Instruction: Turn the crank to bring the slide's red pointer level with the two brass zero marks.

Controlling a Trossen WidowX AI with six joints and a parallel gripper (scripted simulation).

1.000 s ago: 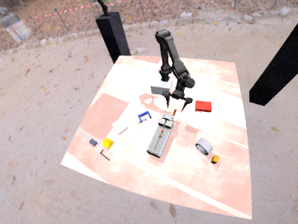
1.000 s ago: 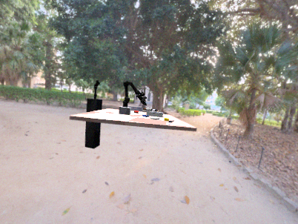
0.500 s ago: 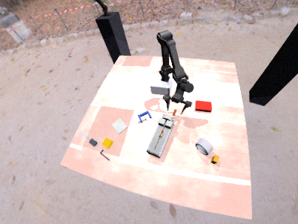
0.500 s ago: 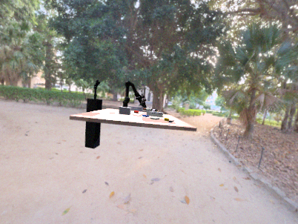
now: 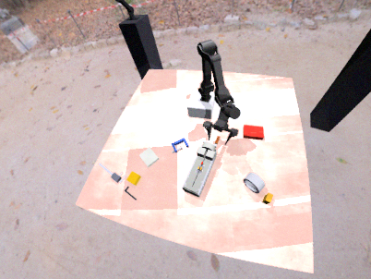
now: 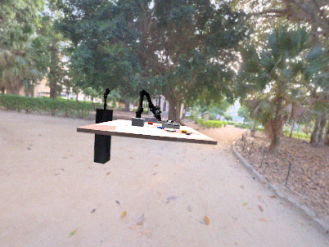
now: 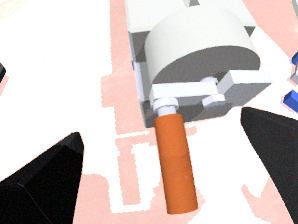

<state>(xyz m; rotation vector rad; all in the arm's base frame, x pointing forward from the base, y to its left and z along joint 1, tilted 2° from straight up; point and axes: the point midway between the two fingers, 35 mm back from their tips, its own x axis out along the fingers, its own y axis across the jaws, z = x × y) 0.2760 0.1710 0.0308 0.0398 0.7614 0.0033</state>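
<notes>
Now: gripper tip 20 mm past the crank handle. The rest, counted from my gripper tip: white tile: 180 mm ahead, 370 mm to the right, 90 mm below; then red pointer: 130 mm ahead, 30 mm to the right, 10 mm below; then red block: 200 mm behind, 180 mm to the left, 80 mm below.
</notes>
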